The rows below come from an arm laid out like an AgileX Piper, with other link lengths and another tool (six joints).
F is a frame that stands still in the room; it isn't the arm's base.
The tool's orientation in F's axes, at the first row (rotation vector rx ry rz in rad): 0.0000, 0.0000, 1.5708
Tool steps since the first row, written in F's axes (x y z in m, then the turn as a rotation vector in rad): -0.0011, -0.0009, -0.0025, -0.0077, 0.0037, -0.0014; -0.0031, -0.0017, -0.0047, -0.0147, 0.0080, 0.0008; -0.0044, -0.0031, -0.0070, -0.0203, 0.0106, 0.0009; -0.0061, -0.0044, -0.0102, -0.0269, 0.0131, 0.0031; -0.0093, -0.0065, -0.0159, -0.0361, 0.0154, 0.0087; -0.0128, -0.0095, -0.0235, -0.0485, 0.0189, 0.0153; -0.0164, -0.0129, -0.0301, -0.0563, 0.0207, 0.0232; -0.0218, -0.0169, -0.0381, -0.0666, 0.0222, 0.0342; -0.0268, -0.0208, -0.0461, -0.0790, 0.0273, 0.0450; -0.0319, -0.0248, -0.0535, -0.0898, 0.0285, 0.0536; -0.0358, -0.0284, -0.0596, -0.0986, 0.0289, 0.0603; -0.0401, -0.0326, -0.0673, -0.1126, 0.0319, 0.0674
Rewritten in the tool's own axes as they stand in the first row. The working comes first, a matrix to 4 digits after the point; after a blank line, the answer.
The tool's axes in the first row as the columns of a matrix, in F's axes (used below as rounded here):
0.0000, -1.0000, 0.0000
1.0000, 0.0000, 0.0000
0.0000, 0.0000, 1.0000

-0.0009, 0.0011, -0.0025, 0.0037, 0.0077, -0.0014; -0.0017, 0.0031, -0.0047, 0.0080, 0.0147, 0.0008; -0.0031, 0.0044, -0.0070, 0.0106, 0.0203, 0.0009; -0.0044, 0.0061, -0.0102, 0.0131, 0.0269, 0.0031; -0.0065, 0.0093, -0.0159, 0.0154, 0.0361, 0.0087; -0.0095, 0.0128, -0.0235, 0.0189, 0.0485, 0.0153; -0.0129, 0.0164, -0.0301, 0.0207, 0.0563, 0.0232; -0.0169, 0.0218, -0.0381, 0.0222, 0.0666, 0.0342; -0.0208, 0.0268, -0.0461, 0.0273, 0.0790, 0.0450; -0.0248, 0.0319, -0.0535, 0.0285, 0.0898, 0.0536; -0.0284, 0.0358, -0.0596, 0.0289, 0.0986, 0.0603; -0.0326, 0.0401, -0.0673, 0.0319, 0.1126, 0.0674
